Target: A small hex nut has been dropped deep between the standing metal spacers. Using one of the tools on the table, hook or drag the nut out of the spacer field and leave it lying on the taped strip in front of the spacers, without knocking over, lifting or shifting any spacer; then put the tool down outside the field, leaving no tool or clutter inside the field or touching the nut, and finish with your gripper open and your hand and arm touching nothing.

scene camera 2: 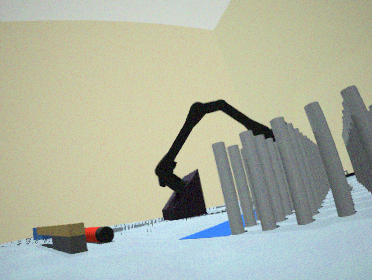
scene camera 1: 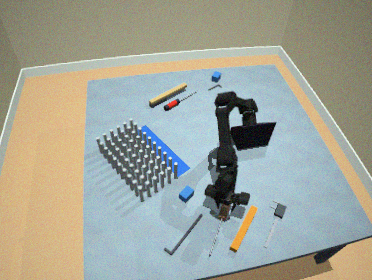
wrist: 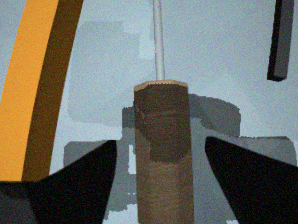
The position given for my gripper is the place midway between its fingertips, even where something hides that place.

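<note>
An orange bar (wrist: 43, 45) is in view. My gripper (wrist: 161, 145), also in view, is open and holds nothing.
</note>
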